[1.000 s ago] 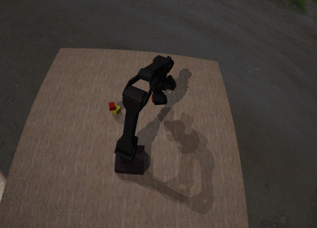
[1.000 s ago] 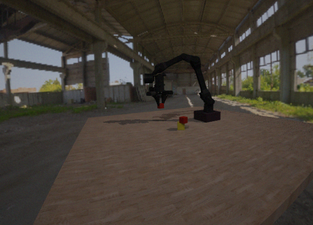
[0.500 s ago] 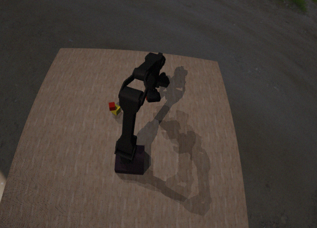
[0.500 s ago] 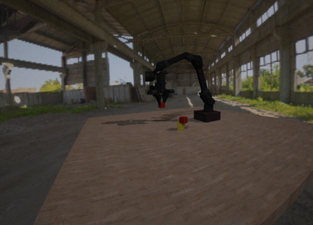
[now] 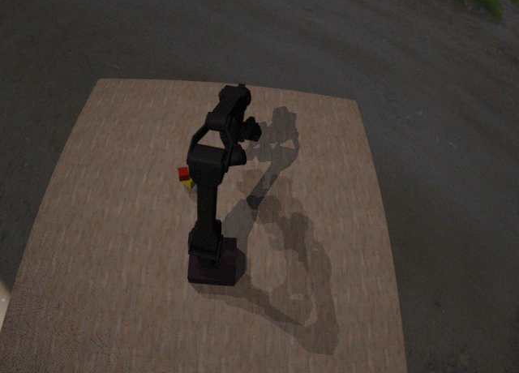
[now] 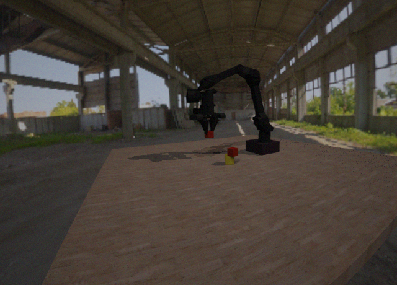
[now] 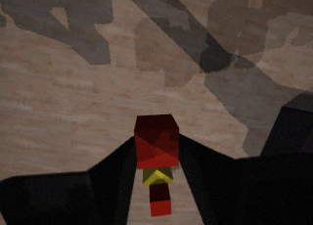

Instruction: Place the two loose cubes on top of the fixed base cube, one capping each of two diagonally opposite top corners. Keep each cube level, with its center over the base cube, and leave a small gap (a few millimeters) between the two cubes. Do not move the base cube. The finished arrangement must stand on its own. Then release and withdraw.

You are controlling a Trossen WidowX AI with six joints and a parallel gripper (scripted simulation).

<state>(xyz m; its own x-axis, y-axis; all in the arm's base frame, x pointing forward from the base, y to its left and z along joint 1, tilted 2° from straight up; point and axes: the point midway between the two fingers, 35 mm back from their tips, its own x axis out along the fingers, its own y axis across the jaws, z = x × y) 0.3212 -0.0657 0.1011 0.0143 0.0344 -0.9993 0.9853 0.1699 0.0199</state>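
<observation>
My gripper tip is now 130 mm to the right of the yellow cube, 110 mm above it and 30 mm past it.
</observation>
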